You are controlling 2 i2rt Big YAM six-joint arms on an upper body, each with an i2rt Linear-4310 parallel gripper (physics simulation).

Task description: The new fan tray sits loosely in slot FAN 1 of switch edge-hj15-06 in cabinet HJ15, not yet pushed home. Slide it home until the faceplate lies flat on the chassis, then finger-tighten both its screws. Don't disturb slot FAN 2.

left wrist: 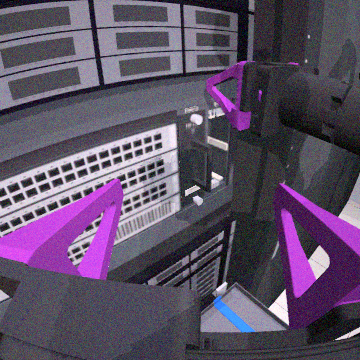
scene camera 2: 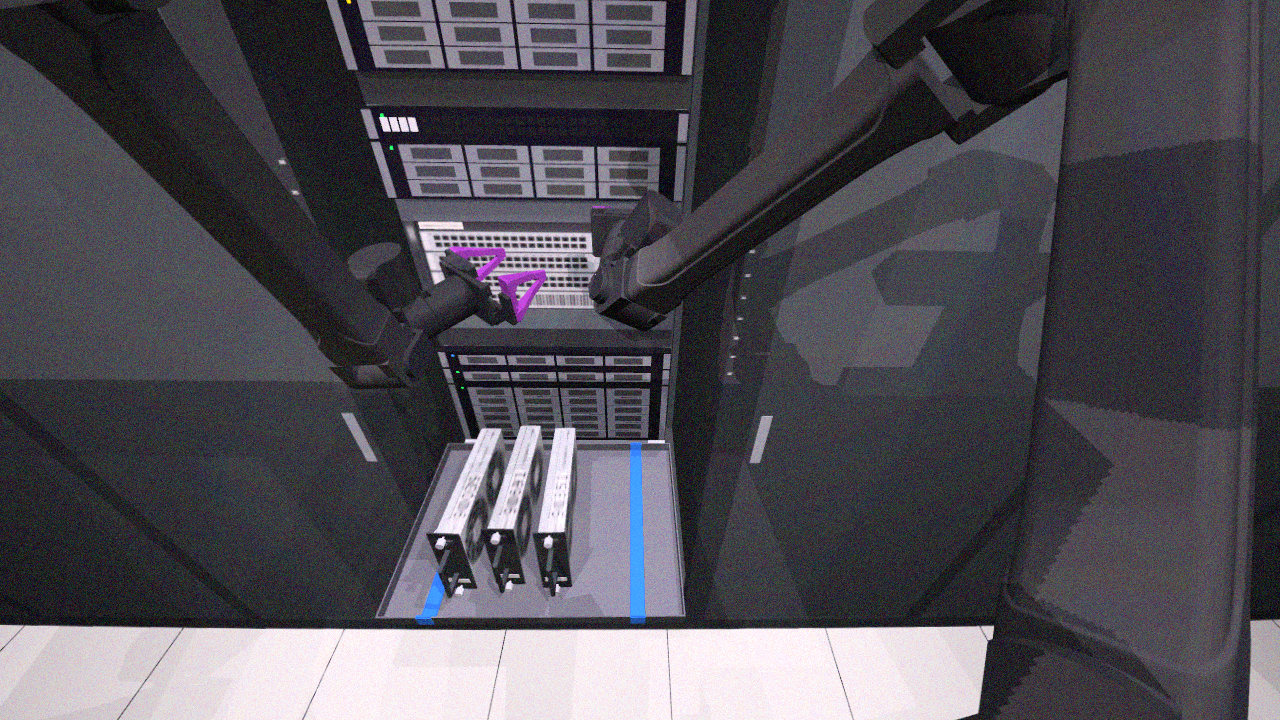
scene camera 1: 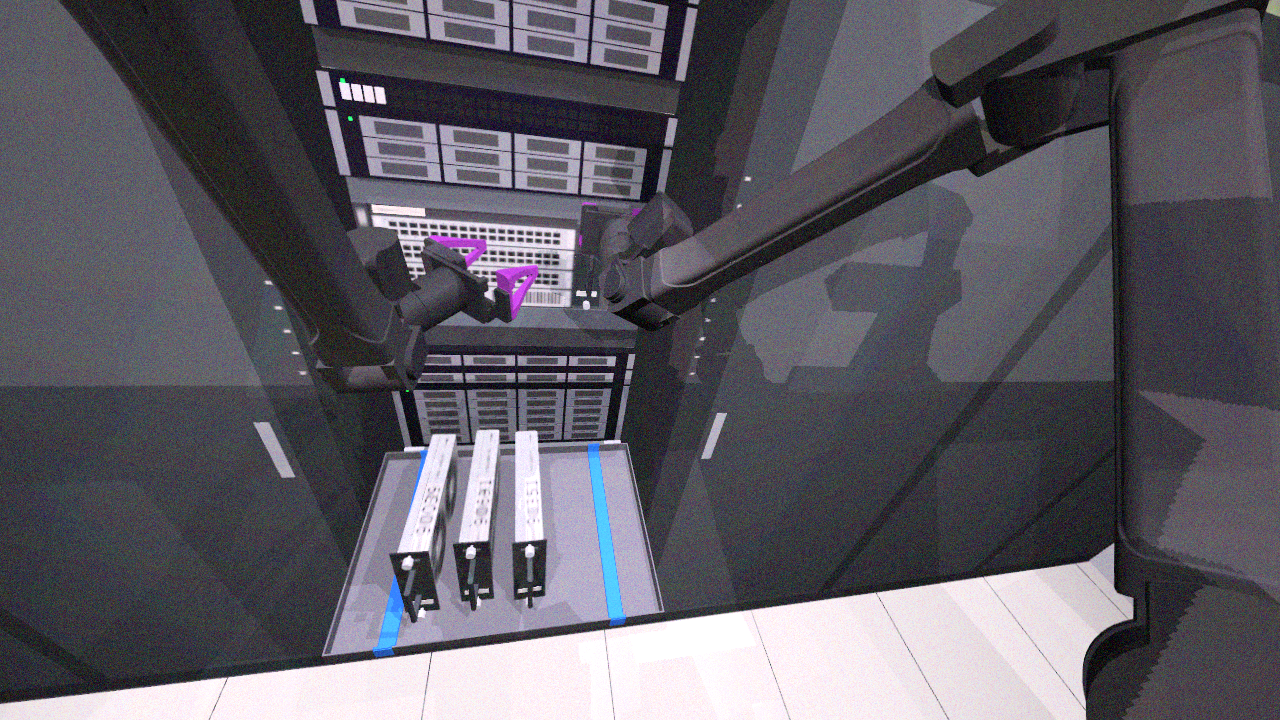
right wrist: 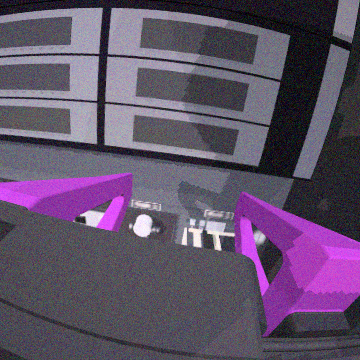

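The switch (scene camera 1: 550, 261) (scene camera 2: 563, 263) (left wrist: 172, 150) has the dark faceplate of the fan tray (left wrist: 189, 162) at its right end. The tray's upper screw (left wrist: 196, 119) (right wrist: 144, 225) and lower screw (left wrist: 198, 200) (scene camera 1: 586, 305) are white knobs beside a dark handle (left wrist: 202, 162). How far the faceplate stands out is unclear. Slot FAN 2 (left wrist: 218, 143) (right wrist: 215, 227) lies right of it. My left gripper (scene camera 1: 510, 256) (scene camera 2: 523, 263) (left wrist: 197, 188) is open and empty in front of the switch. My right gripper (right wrist: 184, 192) is open and empty above the slots; its arm hides them in scene camera 2.
A grey shelf tray (scene camera 1: 572, 573) (scene camera 2: 599, 573) below carries three fan modules (scene camera 1: 429, 501) (scene camera 1: 483, 501) (scene camera 1: 529, 501) standing upright, between blue strips. Servers (scene camera 1: 501, 156) (scene camera 2: 532, 170) are mounted above the switch, and more (scene camera 1: 514, 407) below it. Dark cabinet doors flank the rack.
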